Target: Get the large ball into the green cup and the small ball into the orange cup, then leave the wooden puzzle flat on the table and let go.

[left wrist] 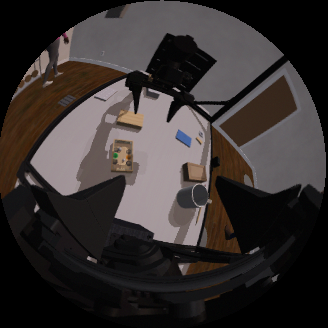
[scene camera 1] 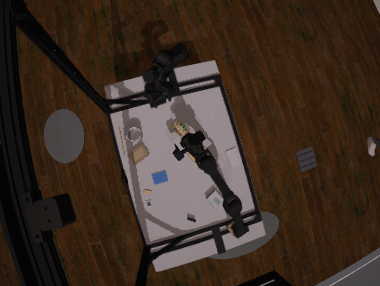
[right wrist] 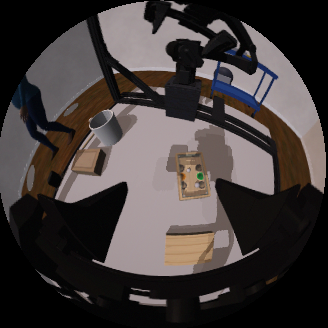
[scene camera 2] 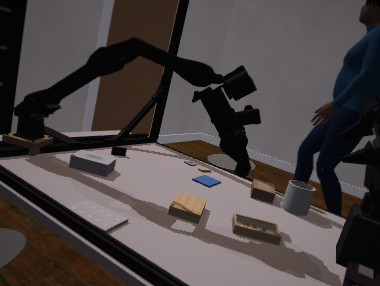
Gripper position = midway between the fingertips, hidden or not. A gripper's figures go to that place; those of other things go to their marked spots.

Labels:
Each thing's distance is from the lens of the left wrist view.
my left gripper (left wrist: 171,180): 0.10 m
my right gripper (left wrist: 151,117): 0.29 m

